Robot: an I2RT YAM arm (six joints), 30 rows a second.
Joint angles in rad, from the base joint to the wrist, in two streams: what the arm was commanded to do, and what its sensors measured. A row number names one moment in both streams.
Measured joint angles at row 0:
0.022 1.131 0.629 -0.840 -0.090 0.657
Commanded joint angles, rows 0 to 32:
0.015 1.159 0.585 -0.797 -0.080 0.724
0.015 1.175 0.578 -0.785 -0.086 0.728
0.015 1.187 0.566 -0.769 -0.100 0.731
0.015 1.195 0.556 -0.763 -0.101 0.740
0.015 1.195 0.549 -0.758 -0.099 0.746
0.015 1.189 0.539 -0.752 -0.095 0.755
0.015 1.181 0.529 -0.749 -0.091 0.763
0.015 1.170 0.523 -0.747 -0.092 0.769
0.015 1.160 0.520 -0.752 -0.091 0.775
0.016 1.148 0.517 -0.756 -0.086 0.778
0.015 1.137 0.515 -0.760 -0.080 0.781
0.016 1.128 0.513 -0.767 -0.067 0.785
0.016 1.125 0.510 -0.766 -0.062 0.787
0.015 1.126 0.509 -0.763 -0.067 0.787
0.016 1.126 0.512 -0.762 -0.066 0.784
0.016 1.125 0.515 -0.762 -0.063 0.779
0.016 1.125 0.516 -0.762 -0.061 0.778
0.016 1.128 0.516 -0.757 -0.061 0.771
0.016 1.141 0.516 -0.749 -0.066 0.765
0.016 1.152 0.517 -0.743 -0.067 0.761
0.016 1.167 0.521 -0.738 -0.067 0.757
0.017 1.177 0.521 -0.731 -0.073 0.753
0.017 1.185 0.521 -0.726 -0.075 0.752
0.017 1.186 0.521 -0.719 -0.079 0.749
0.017 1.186 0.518 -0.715 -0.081 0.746
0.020 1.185 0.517 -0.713 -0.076 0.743
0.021 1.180 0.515 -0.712 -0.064 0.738
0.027 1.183 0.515 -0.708 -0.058 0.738
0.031 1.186 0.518 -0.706 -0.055 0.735
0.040 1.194 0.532 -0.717 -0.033 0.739
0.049 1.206 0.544 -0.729 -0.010 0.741
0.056 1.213 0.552 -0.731 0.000 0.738
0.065 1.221 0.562 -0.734 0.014 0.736
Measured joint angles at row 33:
0.044 1.193 0.542 -0.743 -0.043 0.742
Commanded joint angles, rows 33 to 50:
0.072 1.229 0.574 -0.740 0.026 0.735
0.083 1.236 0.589 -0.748 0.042 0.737
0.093 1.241 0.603 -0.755 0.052 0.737
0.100 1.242 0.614 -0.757 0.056 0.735
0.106 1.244 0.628 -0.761 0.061 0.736
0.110 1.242 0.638 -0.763 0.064 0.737
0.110 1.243 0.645 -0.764 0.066 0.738
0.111 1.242 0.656 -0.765 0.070 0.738
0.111 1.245 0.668 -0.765 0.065 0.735
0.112 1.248 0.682 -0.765 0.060 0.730
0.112 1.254 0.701 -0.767 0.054 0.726
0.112 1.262 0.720 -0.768 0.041 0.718
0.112 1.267 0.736 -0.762 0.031 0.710
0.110 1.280 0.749 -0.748 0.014 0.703
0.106 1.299 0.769 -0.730 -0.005 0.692
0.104 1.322 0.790 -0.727 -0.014 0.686
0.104 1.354 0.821 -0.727 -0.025 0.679
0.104 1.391 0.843 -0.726 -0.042 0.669
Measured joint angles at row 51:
0.107 1.326 0.787 -0.741 -0.001 0.706
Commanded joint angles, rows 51 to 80:
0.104 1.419 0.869 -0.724 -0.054 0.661
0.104 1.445 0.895 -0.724 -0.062 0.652
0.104 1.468 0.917 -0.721 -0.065 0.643
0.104 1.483 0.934 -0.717 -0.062 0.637
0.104 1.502 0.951 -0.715 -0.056 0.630
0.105 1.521 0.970 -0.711 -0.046 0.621
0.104 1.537 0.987 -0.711 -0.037 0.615
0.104 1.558 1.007 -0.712 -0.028 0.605
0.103 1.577 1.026 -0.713 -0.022 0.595
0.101 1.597 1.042 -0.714 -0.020 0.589
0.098 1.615 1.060 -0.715 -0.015 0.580
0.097 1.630 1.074 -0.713 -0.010 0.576
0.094 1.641 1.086 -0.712 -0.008 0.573
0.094 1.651 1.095 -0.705 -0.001 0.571
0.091 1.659 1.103 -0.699 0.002 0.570
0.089 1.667 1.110 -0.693 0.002 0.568
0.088 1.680 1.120 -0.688 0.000 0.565
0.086 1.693 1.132 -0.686 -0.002 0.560
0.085 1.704 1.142 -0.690 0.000 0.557
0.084 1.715 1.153 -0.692 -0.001 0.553
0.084 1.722 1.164 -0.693 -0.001 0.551
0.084 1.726 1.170 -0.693 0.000 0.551
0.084 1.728 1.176 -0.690 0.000 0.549
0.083 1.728 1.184 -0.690 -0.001 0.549
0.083 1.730 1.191 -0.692 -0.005 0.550
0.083 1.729 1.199 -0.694 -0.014 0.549
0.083 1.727 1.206 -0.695 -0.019 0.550
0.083 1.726 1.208 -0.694 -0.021 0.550
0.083 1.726 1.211 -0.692 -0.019 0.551
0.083 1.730 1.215 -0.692 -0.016 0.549
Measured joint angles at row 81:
0.087 1.730 1.190 -0.684 -0.022 0.559
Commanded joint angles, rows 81 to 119:
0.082 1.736 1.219 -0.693 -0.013 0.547
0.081 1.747 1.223 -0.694 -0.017 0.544
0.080 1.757 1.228 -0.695 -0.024 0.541
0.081 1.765 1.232 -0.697 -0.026 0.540
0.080 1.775 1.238 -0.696 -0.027 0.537
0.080 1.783 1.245 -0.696 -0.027 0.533
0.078 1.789 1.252 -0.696 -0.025 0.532
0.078 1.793 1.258 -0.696 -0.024 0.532
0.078 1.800 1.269 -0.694 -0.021 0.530
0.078 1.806 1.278 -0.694 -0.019 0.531
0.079 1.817 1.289 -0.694 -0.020 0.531
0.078 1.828 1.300 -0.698 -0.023 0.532
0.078 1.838 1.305 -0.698 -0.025 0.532
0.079 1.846 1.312 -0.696 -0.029 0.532
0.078 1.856 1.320 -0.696 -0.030 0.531
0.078 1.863 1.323 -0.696 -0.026 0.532
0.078 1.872 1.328 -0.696 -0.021 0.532
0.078 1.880 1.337 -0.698 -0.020 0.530
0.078 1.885 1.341 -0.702 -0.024 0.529
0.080 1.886 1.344 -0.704 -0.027 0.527
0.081 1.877 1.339 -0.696 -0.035 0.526
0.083 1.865 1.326 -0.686 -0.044 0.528
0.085 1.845 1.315 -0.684 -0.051 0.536
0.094 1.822 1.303 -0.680 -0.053 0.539
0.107 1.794 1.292 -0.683 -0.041 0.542
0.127 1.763 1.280 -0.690 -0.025 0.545
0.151 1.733 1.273 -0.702 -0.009 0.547
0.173 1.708 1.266 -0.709 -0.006 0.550
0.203 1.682 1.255 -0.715 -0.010 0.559
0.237 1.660 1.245 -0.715 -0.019 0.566
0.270 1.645 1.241 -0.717 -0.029 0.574
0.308 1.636 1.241 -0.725 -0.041 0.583
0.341 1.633 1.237 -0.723 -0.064 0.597
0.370 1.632 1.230 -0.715 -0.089 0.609
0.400 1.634 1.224 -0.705 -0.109 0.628
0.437 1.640 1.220 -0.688 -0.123 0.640
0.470 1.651 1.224 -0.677 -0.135 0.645
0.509 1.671 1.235 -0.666 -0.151 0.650
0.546 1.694 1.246 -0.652 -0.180 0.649
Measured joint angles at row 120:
0.480 1.647 1.247 -0.670 -0.108 0.612
